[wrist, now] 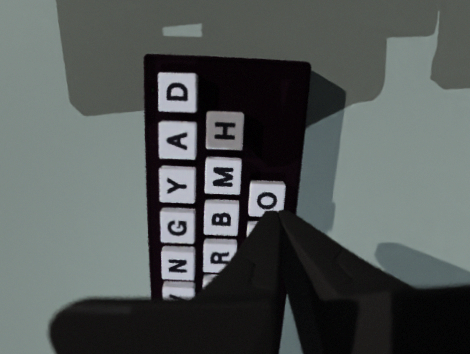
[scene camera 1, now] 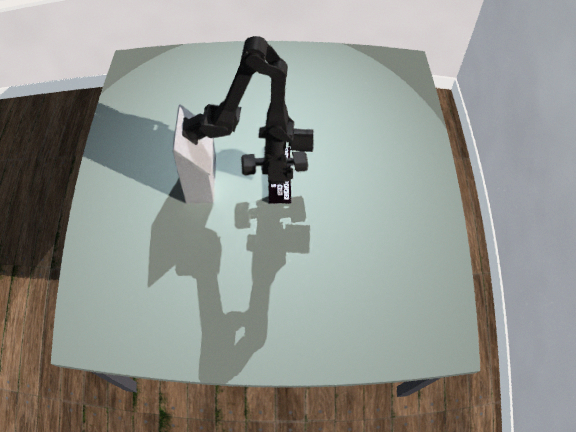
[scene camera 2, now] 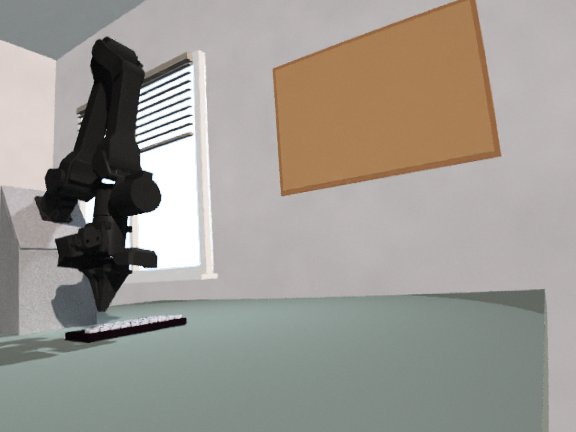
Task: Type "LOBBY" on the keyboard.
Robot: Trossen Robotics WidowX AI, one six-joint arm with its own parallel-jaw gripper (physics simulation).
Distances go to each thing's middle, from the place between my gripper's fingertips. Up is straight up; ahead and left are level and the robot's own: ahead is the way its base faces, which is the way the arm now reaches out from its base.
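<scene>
Dark keyboard (scene camera 2: 110,330): my hand 2 cm short of it, 3 cm above it, 4 cm to the right of it.
</scene>
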